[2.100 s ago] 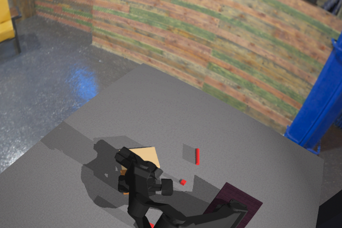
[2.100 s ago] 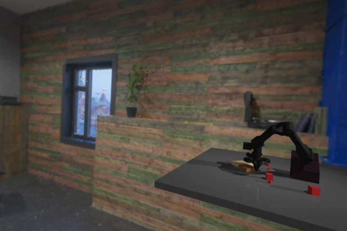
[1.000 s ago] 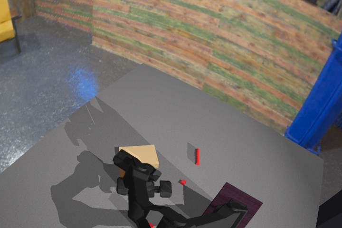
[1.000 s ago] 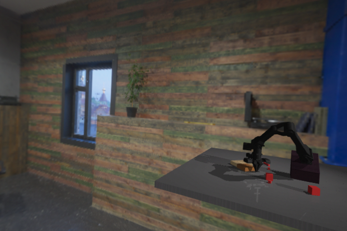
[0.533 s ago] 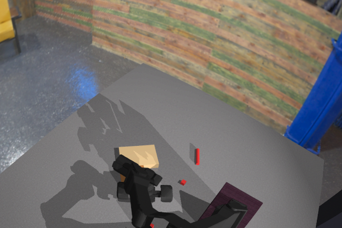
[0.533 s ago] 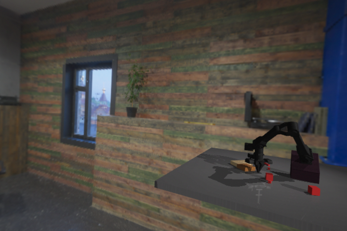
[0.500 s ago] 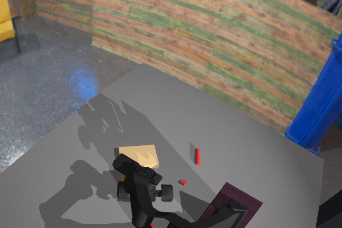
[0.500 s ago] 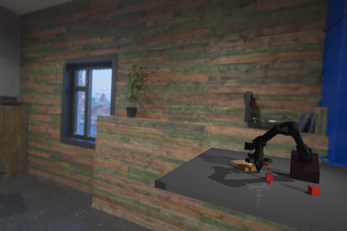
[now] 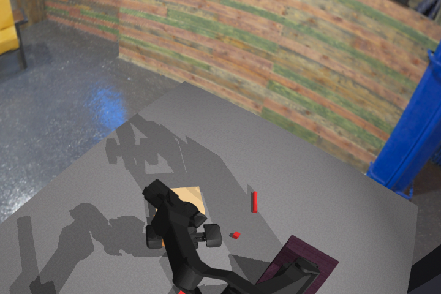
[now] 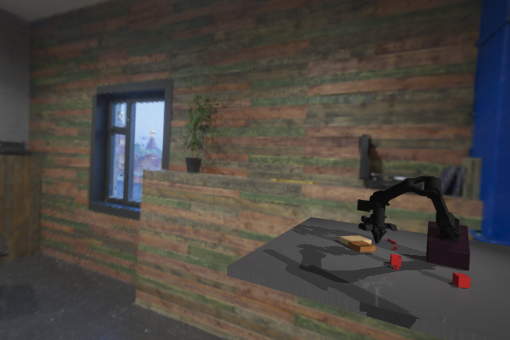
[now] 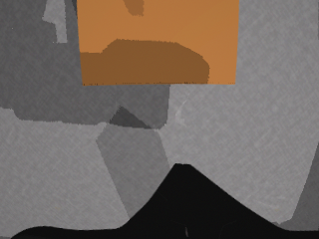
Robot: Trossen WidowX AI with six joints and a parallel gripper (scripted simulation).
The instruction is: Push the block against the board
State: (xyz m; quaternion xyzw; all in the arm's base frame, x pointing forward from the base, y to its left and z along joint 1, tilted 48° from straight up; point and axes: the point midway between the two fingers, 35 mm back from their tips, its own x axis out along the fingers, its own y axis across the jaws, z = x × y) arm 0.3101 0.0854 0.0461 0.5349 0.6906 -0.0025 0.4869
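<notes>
Right now my gripper tip is 80 mm short of the square block, 50 mm to the left of it and 40 mm above it. The rest, counted from my gripper tip: pale tan board: 120 mm ahead, 150 mm to the right, 40 mm below; red stick: 70 mm behind, 310 mm to the right, 50 mm below.
</notes>
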